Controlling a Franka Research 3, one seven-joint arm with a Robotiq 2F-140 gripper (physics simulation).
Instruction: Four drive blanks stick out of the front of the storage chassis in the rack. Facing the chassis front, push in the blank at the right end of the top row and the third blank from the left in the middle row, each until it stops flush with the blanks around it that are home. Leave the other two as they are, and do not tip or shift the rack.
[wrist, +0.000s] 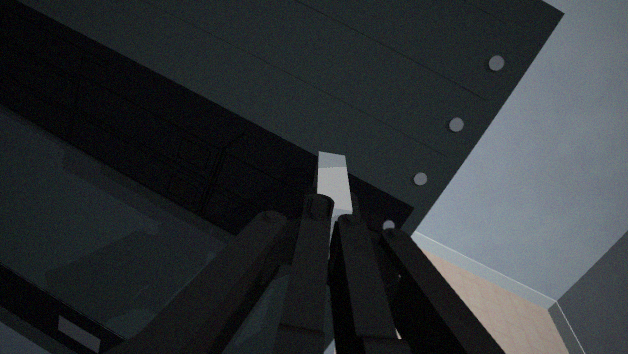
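My gripper (327, 174) is shut and empty; its pale fingertip pads are together near the middle of the wrist view. Behind the tips runs a very dark band (145, 127) with faint rectangular outlines, which looks like part of the chassis front. The picture is too dark to tell single drive blanks, which of them stick out, or whether the fingertips touch anything. The dark finger links hide what lies below the tips.
A dark grey panelled face (300, 65) with round light screw heads (456, 124) along its right edge fills the top. A smooth dark surface (95, 200) lies lower left, with a small pale label (79, 333). A pale wall (540, 165) and tiled floor (505, 305) show at right.
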